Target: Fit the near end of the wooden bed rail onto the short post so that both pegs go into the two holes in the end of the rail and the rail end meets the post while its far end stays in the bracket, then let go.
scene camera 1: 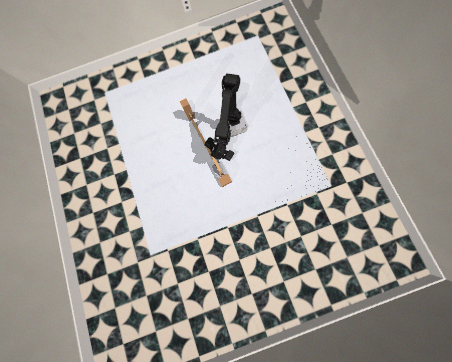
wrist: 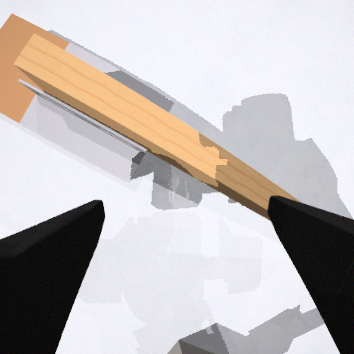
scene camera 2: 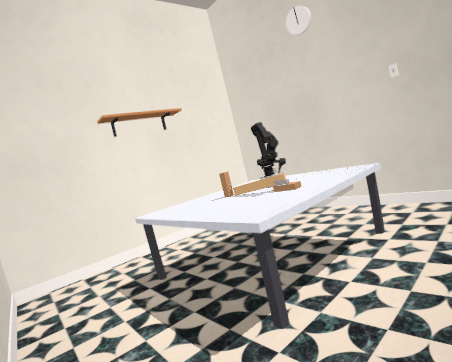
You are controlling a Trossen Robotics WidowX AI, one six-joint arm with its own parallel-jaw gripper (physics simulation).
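Where they show: gripper, fingertip midpoint: (wrist: 187,206) (scene camera 2: 271,174); arm's base, origin of the base link: (scene camera 1: 234,120) (scene camera 2: 269,175).
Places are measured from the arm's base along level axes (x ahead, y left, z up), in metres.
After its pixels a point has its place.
The wooden rail (scene camera 1: 201,135) @[x 0.249, y 0.017, z -0.006 m] (scene camera 2: 257,186) @[x 0.249, y 0.097, z -0.035 m] (wrist: 115,95) @[x 0.218, y 0.260, z 0.019 m] runs between an upright wooden block (scene camera 1: 185,104) @[x 0.275, y -0.173, z 0.100 m] (scene camera 2: 226,183) @[x 0.295, y -0.164, z 0.019 m] and a flat wooden block (scene camera 1: 225,180) @[x 0.199, y 0.365, z -0.044 m] (scene camera 2: 288,187) @[x 0.241, y 0.349, z -0.063 m] (wrist: 10,80) @[x 0.190, y 0.354, z -0.044 m]. In the wrist view the rail's end lies over the flat block, beside a thin grey metal plate. Its other end is close to the upright block; whether they touch is too small to tell. Pegs and holes cannot be made out. My gripper (scene camera 1: 218,151) @[x 0.195, y 0.198, z 0.025 m] (wrist: 187,206) @[x 0.195, y 0.198, z 0.025 m] is open and empty above the rail. In the wrist view its right fingertip overlaps the rail; the left one is off to its side.
The white table (scene camera 1: 170,220) @[x 0.647, y 0.491, z -0.080 m] (scene camera 2: 200,223) @[x 0.846, y 0.258, z -0.091 m] (wrist: 310,45) @[x 0.459, y 0.152, z -0.080 m] carries the rail and both blocks. The black arm (scene camera 1: 228,107) @[x 0.065, y 0.104, z 0.357 m] (scene camera 2: 266,137) @[x 0.155, y 0.188, z 0.270 m] stands on it beside the rail. The arm's shadow falls across part of the rail. A wall shelf (scene camera 2: 140,115) is far off.
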